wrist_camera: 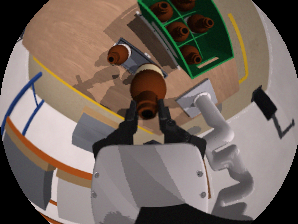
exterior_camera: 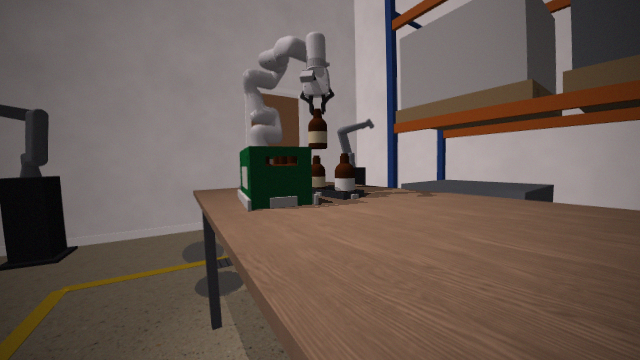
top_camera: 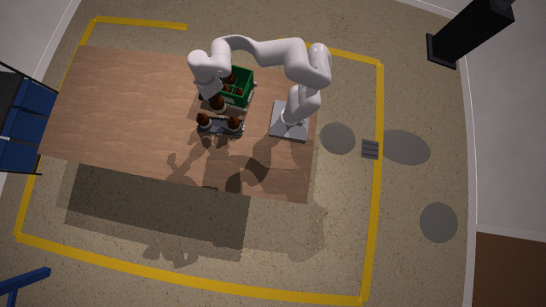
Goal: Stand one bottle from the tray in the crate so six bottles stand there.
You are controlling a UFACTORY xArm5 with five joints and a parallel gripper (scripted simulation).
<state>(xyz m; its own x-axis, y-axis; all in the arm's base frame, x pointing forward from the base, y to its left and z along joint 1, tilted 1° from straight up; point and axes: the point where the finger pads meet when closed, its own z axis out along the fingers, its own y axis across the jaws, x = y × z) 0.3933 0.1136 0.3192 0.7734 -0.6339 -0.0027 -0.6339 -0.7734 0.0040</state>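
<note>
Right now the bottle is 80 mm below my hand. Round my hand: tray (10 mm ahead, 40 mm to the left, 320 mm below); then green crate (20 mm ahead, 200 mm to the right, 250 mm below).
</note>
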